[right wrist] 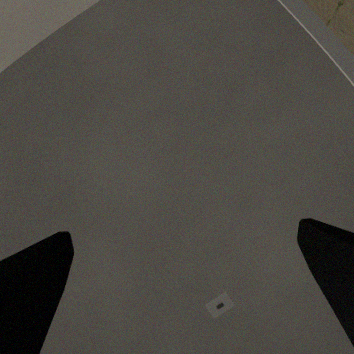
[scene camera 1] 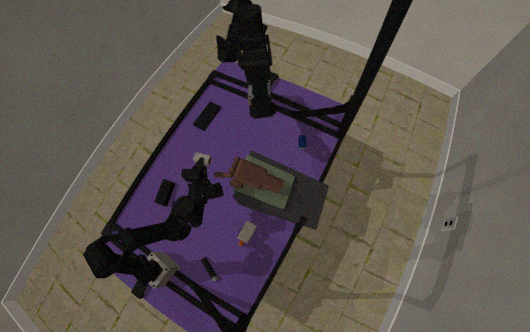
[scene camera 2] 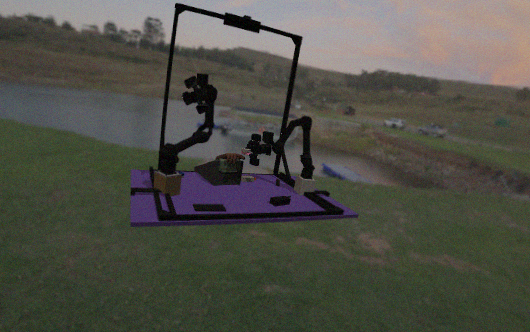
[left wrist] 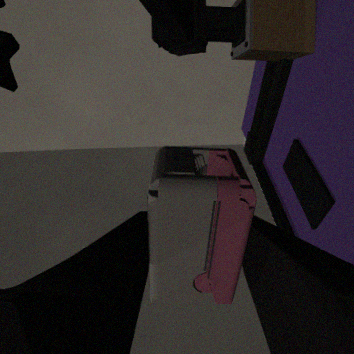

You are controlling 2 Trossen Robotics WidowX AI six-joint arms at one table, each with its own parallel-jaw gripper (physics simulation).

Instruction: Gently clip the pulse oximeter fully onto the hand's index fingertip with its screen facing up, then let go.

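Places are measured from the left arm's base along level axes (x left, y back, z up), in centimetres.
Where they show: left gripper, fingertip midpoint: [scene camera 1: 203, 159] [scene camera 2: 245, 151] [left wrist: 194, 223]; right gripper, fingertip midpoint: [right wrist: 186, 236] [scene camera 1: 220, 21] [scene camera 2: 193, 97]; left arm's base at its link origin: [scene camera 1: 152, 270] [scene camera 2: 306, 177]; right arm's base at its link origin: [scene camera 2: 168, 172] [left wrist: 238, 24].
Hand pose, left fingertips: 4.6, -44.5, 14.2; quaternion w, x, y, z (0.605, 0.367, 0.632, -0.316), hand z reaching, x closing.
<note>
Things, the pixels of their centre, and the offset from my left fingertips, as dx, dy, dz. "spot": a spot on its surface instead. Level surfaces: height alone.
- pulse oximeter at the middle of its body: [left wrist: 195, 228] [scene camera 1: 202, 159] [scene camera 2: 245, 151] +0.3, +0.1, +0.0
- green pad at a spot on its surface: [scene camera 1: 281, 195] spot: -26.7, -7.9, -14.0
- purple mat at its surface level: dz -24.7
- small blue object at the middle of its body: [scene camera 1: 302, 141] -19.4, -34.6, -23.1
- white box with an orange tip, body centre: [scene camera 1: 246, 234] -23.4, +11.6, -23.3
- dark cylinder at the middle of its body: [scene camera 1: 209, 269] -20.1, +31.8, -23.4
My left gripper [scene camera 1: 202, 162] [scene camera 2: 250, 153] [left wrist: 194, 223] is shut on the pulse oximeter [scene camera 1: 202, 157] [scene camera 2: 245, 151] [left wrist: 182, 228], a white clip with a pink half. It holds the clip in the air, left of and a little behind the tip of the index finger [scene camera 1: 221, 174], apart from it. The brown hand [scene camera 1: 254, 176] [scene camera 2: 231, 157] lies on a green pad [scene camera 1: 281, 195] with that finger pointing left. The left wrist view shows no hand. My right gripper [scene camera 1: 224, 51] [scene camera 2: 192, 89] [right wrist: 186, 236] is open and empty, raised high at the back.
The pad rests on a grey block [scene camera 1: 310, 201] [scene camera 2: 208, 171]. On the purple mat [scene camera 1: 237, 132] lie a small blue object [scene camera 1: 302, 141], a white box with an orange tip [scene camera 1: 246, 232], two black blocks [scene camera 1: 207, 115] [scene camera 1: 165, 192] and a dark cylinder [scene camera 1: 209, 268]. A black frame post [scene camera 1: 375, 59] stands at the right.
</note>
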